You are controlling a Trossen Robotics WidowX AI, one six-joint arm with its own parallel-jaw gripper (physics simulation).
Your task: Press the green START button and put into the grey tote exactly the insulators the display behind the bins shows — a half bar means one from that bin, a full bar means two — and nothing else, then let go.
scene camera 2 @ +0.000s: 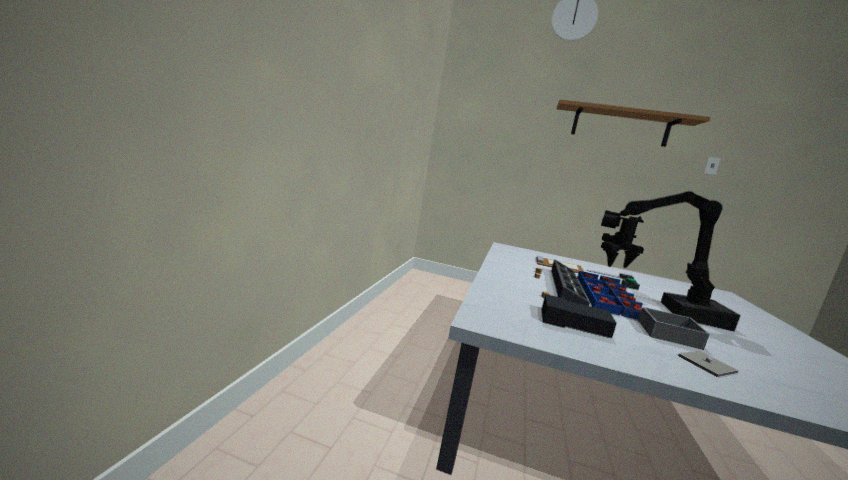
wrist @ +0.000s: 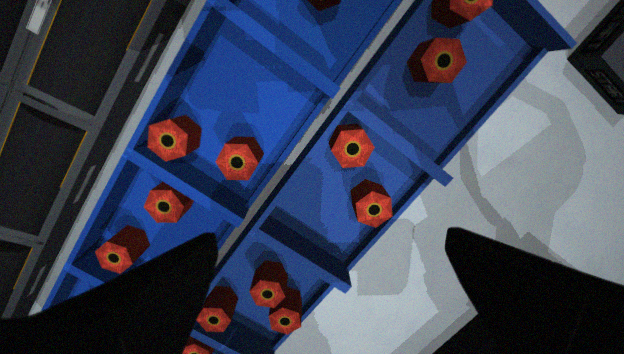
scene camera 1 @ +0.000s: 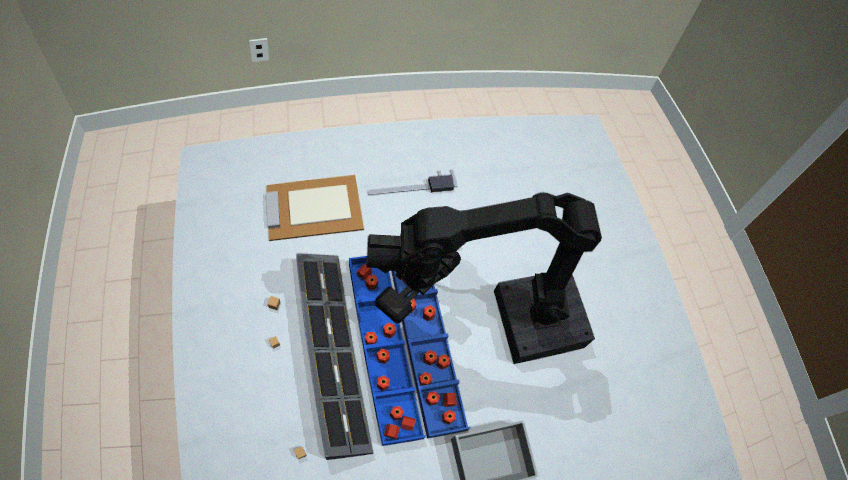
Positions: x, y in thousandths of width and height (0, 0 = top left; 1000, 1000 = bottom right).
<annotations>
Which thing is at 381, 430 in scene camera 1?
A brown board with cream pad.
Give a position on a display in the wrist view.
At 254, 83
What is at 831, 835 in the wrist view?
My gripper.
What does my gripper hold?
Nothing.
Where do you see a grey tote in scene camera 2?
780, 678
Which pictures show my gripper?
Scene camera 2, the wrist view and scene camera 1: all of them.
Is my gripper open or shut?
Open.
</annotations>
